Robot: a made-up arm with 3 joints.
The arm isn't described. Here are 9 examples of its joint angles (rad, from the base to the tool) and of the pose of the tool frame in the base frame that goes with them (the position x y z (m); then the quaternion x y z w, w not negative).
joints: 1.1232 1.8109 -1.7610
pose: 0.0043 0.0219 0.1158 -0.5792 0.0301 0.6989 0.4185
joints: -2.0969 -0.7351 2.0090
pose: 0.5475 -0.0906 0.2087 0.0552 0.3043 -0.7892 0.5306
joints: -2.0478 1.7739 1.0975
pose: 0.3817 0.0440 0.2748 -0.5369 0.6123 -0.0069 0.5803
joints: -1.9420 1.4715 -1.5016
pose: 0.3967 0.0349 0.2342 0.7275 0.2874 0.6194 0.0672
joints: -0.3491 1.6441 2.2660
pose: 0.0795 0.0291 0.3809 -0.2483 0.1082 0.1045 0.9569
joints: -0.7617 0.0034 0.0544
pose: 0.3017 -0.0287 0.5154 0.1303 0.3351 -0.9268 0.1088
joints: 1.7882 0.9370 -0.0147
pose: -0.0100 0.0533 0.0055 0.8111 -0.2870 -0.4545 0.2305
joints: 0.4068 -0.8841 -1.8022
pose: -0.0896 -0.1340 0.3604 -0.0995 -0.9181 0.2887 0.2525
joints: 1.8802 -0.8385 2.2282
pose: -0.0195 -0.0992 -0.1047 -0.6534 0.6472 -0.3924 0.0135
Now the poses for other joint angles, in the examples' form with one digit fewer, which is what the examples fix.
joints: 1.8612 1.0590 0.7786
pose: 0.028 0.060 -0.019 0.605 -0.627 -0.356 0.338
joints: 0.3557 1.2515 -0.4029
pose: 0.006 0.057 0.318 0.234 -0.117 -0.942 0.211
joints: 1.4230 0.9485 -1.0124
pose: -0.058 0.035 0.099 -0.749 -0.146 0.645 0.018
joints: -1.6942 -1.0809 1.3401
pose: 0.504 -0.127 0.366 0.229 0.183 -0.938 0.186
